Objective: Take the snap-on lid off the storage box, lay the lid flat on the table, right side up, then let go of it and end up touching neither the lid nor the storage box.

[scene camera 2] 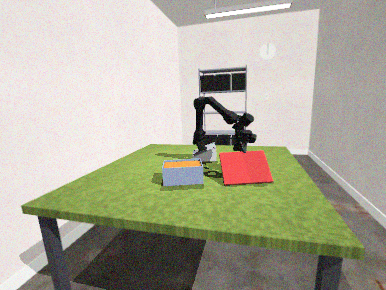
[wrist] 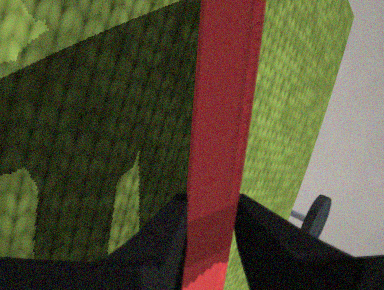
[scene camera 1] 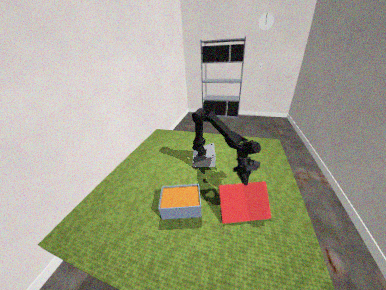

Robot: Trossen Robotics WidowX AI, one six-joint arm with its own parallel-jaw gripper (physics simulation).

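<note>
The red lid [scene camera 1: 245,204] [scene camera 2: 246,169] [wrist: 220,125] is tilted, its far edge raised and its near edge low, at or close to the table top, to the right of the box. My gripper [scene camera 1: 246,182] [scene camera 2: 243,150] [wrist: 209,203] is shut on the lid's raised far edge, with one finger on each side of it in the wrist view. The open storage box [scene camera 1: 180,211] [scene camera 2: 183,176], blue-grey with an orange inside, stands upright on the table to the left of the lid, apart from it. The lid's underside is hidden in the scene views.
The green table top [scene camera 1: 125,255] [scene camera 2: 125,210] carries the box and the arm. The arm's light grey base [scene camera 1: 210,161] stands behind the box. A shelf unit [scene camera 1: 221,80] stands at the far wall, beyond the table.
</note>
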